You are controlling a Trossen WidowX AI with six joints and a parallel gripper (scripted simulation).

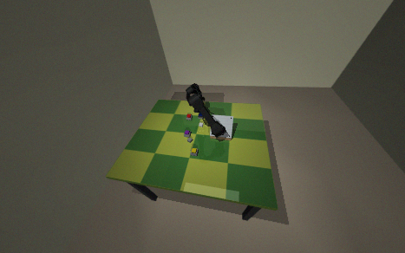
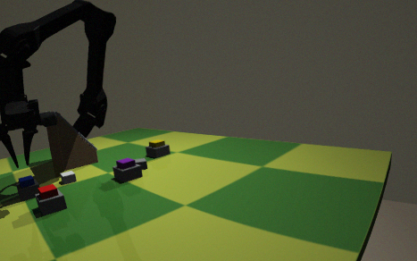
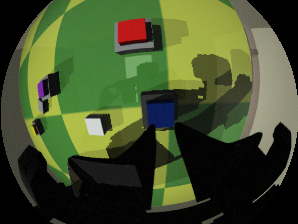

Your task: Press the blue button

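The blue button lies 30 mm below my gripper tip. The rest, counted from my gripper tip: red button 100 mm ahead, 40 mm to the left, 30 mm below; purple button 50 mm ahead, 230 mm to the left, 30 mm below; white block 30 mm behind, 100 mm to the left, 60 mm below.
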